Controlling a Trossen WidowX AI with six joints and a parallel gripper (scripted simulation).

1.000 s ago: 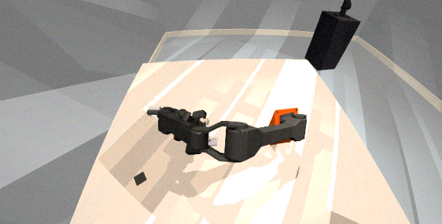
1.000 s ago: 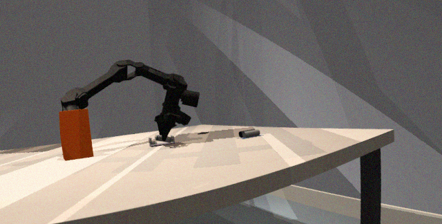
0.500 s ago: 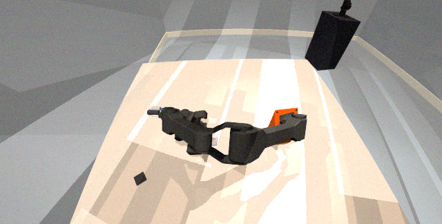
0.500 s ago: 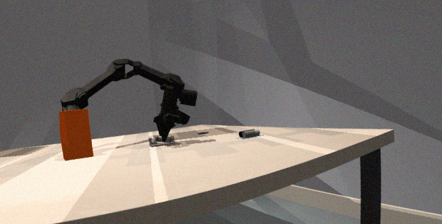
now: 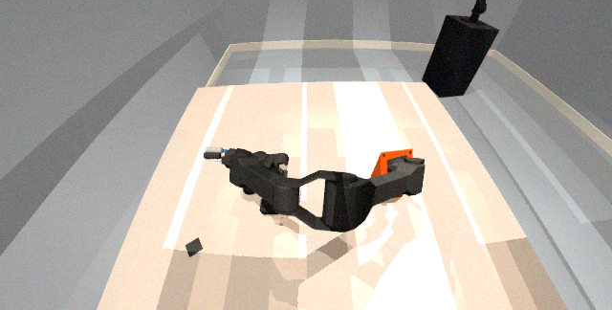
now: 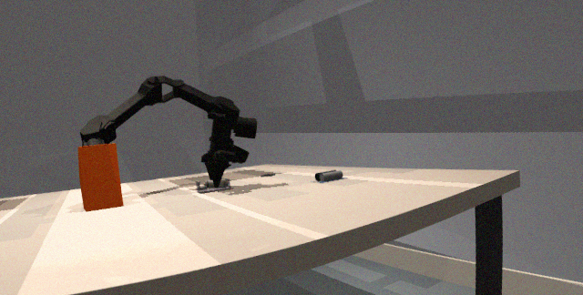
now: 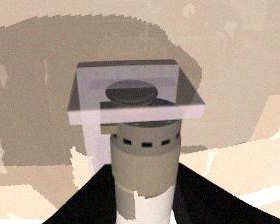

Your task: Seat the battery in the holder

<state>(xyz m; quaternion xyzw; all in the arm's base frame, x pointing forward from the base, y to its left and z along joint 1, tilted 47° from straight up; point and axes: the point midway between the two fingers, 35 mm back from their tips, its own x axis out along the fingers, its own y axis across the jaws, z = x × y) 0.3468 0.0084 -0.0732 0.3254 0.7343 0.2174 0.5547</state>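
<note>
Right now my gripper tip is 10 mm below the battery.
</note>
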